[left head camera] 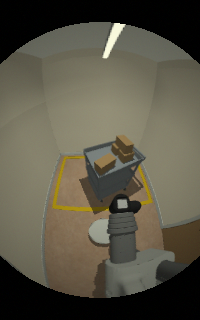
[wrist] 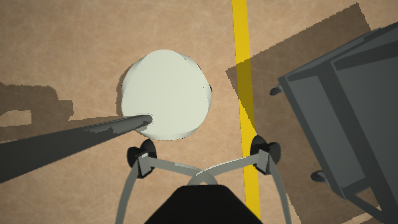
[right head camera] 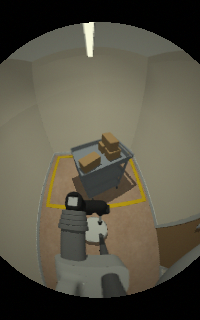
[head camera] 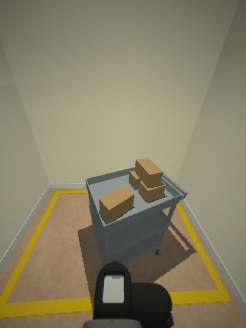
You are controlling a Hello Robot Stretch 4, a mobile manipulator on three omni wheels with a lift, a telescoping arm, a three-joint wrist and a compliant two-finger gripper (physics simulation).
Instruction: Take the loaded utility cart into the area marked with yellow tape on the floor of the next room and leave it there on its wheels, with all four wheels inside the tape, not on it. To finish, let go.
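Frame: origin at the robot's base, x back, y right, z up, level; millimetres.
Seen in the pictures: gripper, fingertip midpoint: (wrist: 203,149); robot's base, link origin: (left head camera: 102,230) (wrist: 171,97) (right head camera: 93,228).
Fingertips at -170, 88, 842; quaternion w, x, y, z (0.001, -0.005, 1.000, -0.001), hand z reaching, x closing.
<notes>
Offsets run from my fingertips to a thing's top centre, as dx, dy, dz. "pt": to the spot under its first point.
The grey utility cart (head camera: 132,234) (left head camera: 107,185) (right head camera: 102,184) (wrist: 307,107) stands upright in the yellow tape outline (head camera: 31,245) (left head camera: 80,207) (right head camera: 125,204) (wrist: 240,25), turned at an angle. Several brown boxes @(-532, -89, +42) (head camera: 116,204) (left head camera: 105,164) (right head camera: 90,162) lie on its top tray, some stacked. In the wrist view two near wheels (wrist: 276,90) (wrist: 318,176) are on the inner side of the front tape, apart from it. The far wheels are not all visible. My gripper (wrist: 203,149) is open and empty, in front of the cart and apart from it; its fingers are hidden in the head view.
A pale round base (left head camera: 100,231) (right head camera: 96,230) (wrist: 165,90) is on the near side of the front tape, with a dark rod (wrist: 75,140) over it. Walls stand close to the left, right and back of the taped area. A brown panel @(pt +743, +1037, -406) (left head camera: 180,245) (right head camera: 175,245) is at the near right.
</notes>
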